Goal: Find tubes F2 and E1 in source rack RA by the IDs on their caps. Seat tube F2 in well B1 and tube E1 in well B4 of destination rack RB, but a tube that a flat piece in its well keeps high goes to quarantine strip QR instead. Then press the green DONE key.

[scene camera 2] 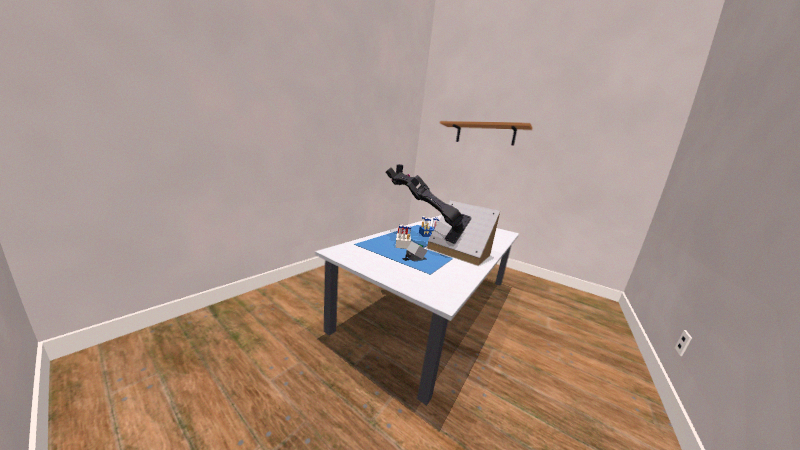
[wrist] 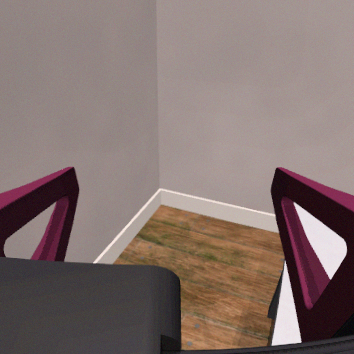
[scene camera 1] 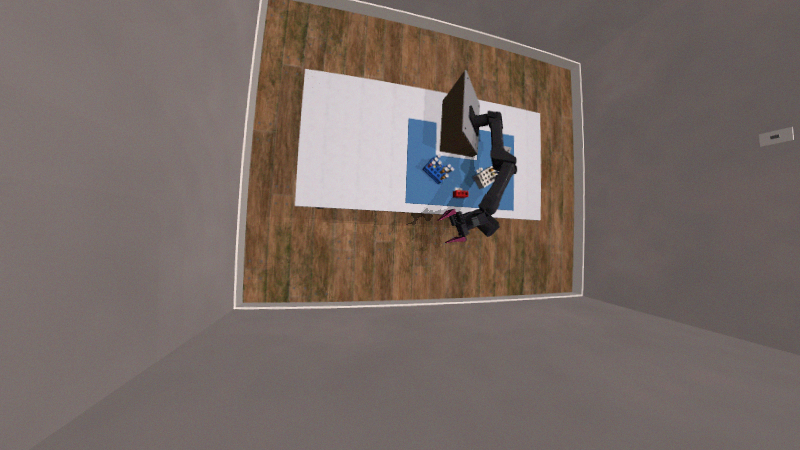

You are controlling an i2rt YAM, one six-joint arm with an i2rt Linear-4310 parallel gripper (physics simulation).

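Seen in the pictures: gripper, fingertip midpoint: (wrist: pixel 174 177) (scene camera 1: pixel 441 231); arm's base, origin of the base link: (scene camera 2: pixel 458 228) (scene camera 1: pixel 473 122).
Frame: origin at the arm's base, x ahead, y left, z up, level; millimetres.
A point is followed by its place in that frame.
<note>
My gripper (scene camera 1: pixel 442 230) {x 644, y -200, z 228 mm} (wrist: pixel 174 177) {x 644, y -200, z 228 mm} is open and empty, raised beyond the table's edge, its magenta fingers wide apart. A blue rack (scene camera 1: pixel 433 171) (scene camera 2: pixel 425 231) holds several tubes with pale caps. A white rack (scene camera 1: pixel 485 178) {x 253, y 195, z -130 mm} (scene camera 2: pixel 402 241) {x 212, y 245, z -100 mm} also holds several tubes and is partly hidden by the arm in the first scene view. The cap IDs and rack labels are too small to read. A small red strip (scene camera 1: pixel 460 194) {x 395, y 21, z -93 mm} lies between the racks, towards the table edge. A grey box (scene camera 1: pixel 507 149) {x 63, y 286, z -69 mm} (scene camera 2: pixel 416 250) {x 56, y 319, z -86 mm} is mostly behind the arm in the first scene view; its green key does not show.
The racks stand on a blue mat (scene camera 1: pixel 416 190) {x 412, y -231, z -143 mm} (scene camera 2: pixel 370 244) {x 358, y 358, z -143 mm} on the white table (scene camera 1: pixel 352 139) {x 199, y -632, z -147 mm} (scene camera 2: pixel 441 293) {x -206, y 481, z -146 mm}. The arm is mounted on a large slanted block (scene camera 1: pixel 458 128) {x 115, y -125, z 90 mm} (scene camera 2: pixel 482 223) {x -114, y -60, z 54 mm} beside the mat. A wooden shelf (scene camera 2: pixel 485 125) is on the wall.
</note>
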